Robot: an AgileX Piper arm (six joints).
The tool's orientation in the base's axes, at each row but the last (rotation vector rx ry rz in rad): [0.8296 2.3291 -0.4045]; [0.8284 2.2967 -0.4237]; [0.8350 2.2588 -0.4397]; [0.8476 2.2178 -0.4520]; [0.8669 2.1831 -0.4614]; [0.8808 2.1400 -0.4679]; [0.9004 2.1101 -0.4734]
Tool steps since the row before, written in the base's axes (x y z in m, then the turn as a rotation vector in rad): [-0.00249 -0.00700 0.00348 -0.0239 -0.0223 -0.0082]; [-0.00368 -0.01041 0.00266 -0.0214 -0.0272 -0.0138]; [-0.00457 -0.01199 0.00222 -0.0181 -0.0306 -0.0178]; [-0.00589 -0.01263 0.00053 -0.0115 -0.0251 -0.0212]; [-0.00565 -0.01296 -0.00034 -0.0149 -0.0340 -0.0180]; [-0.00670 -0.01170 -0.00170 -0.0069 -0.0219 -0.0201]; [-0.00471 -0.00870 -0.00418 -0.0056 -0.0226 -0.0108]
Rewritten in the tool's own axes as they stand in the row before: [-0.00396 -0.00717 -0.00050 0.0096 -0.0318 0.0057]; [-0.00430 -0.01042 0.00141 0.0097 -0.0334 0.0134]; [-0.00428 -0.01207 0.00235 0.0091 -0.0334 0.0196]; [-0.00278 -0.01322 0.00345 0.0105 -0.0246 0.0223]; [-0.00261 -0.01313 0.00455 0.0059 -0.0335 0.0233]; [-0.00067 -0.01286 0.00433 0.0090 -0.0193 0.0219]; [0.00150 -0.00923 0.00529 0.0009 -0.0191 0.0171]
